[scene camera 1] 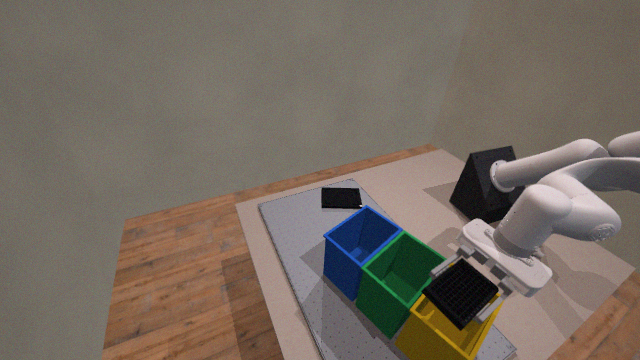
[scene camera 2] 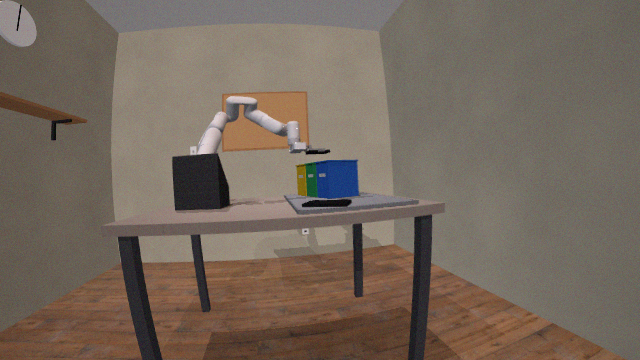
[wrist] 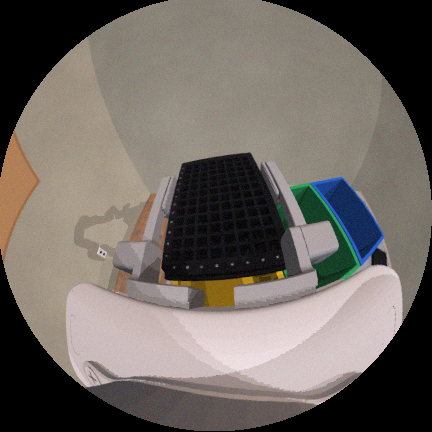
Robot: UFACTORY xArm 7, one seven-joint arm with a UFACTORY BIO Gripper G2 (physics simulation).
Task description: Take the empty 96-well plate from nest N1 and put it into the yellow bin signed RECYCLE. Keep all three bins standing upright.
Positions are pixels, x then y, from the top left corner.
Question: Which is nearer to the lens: the blue bin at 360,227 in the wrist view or the green bin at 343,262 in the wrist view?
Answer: The green bin.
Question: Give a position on a yellow bin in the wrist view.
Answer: At 220,292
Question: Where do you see a black 96-well plate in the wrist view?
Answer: At 223,223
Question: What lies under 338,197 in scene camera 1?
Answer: A black nest.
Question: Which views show the blue bin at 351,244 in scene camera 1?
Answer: Scene camera 1, scene camera 2 and the wrist view: all of them.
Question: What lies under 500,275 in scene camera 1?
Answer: My gripper.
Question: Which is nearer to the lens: the black 96-well plate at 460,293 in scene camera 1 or the blue bin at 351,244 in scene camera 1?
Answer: The black 96-well plate.
